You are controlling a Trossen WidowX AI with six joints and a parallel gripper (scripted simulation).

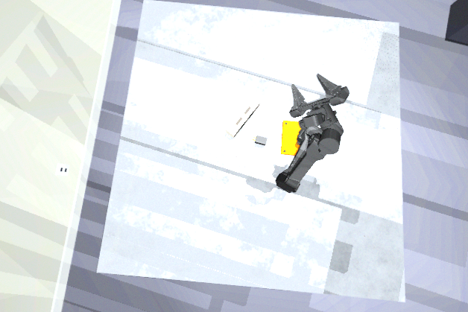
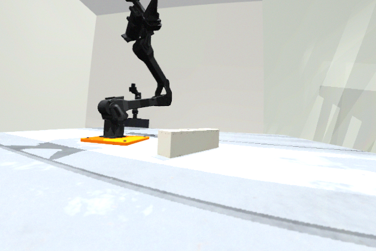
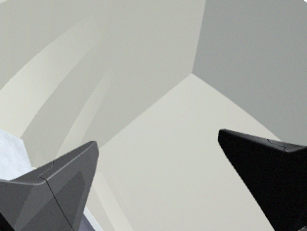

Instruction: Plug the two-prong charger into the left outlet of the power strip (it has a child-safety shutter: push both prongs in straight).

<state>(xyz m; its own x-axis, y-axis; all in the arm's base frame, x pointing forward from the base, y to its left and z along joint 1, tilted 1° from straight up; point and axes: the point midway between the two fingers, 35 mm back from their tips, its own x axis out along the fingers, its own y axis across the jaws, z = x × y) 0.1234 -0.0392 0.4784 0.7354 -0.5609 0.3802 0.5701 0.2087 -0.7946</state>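
The two-prong charger is 60 mm ahead of my gripper tip, 120 mm to the left of it and 480 mm below it.
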